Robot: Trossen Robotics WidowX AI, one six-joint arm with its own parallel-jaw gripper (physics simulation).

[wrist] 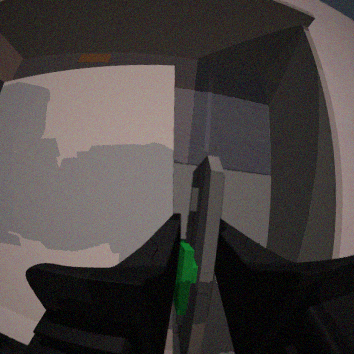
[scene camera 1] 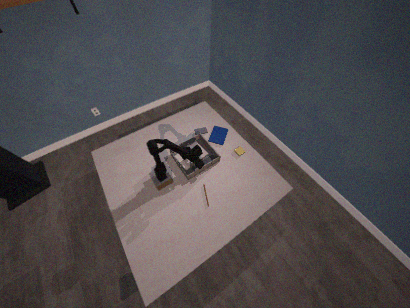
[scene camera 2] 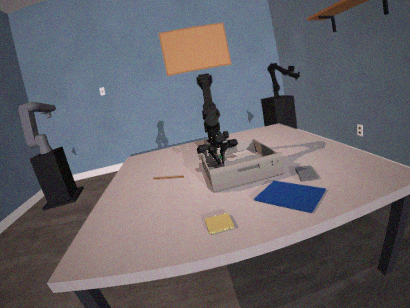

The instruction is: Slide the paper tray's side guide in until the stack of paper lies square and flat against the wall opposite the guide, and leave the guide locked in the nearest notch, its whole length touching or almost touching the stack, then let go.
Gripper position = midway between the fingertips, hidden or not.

The table carries a blue book (scene camera 2: pixel 304 198). Further things: the gripper (wrist: pixel 192 219) and a white paper stack (wrist: pixel 93 146).
The wrist view does not show the blue book: it is out of frame.
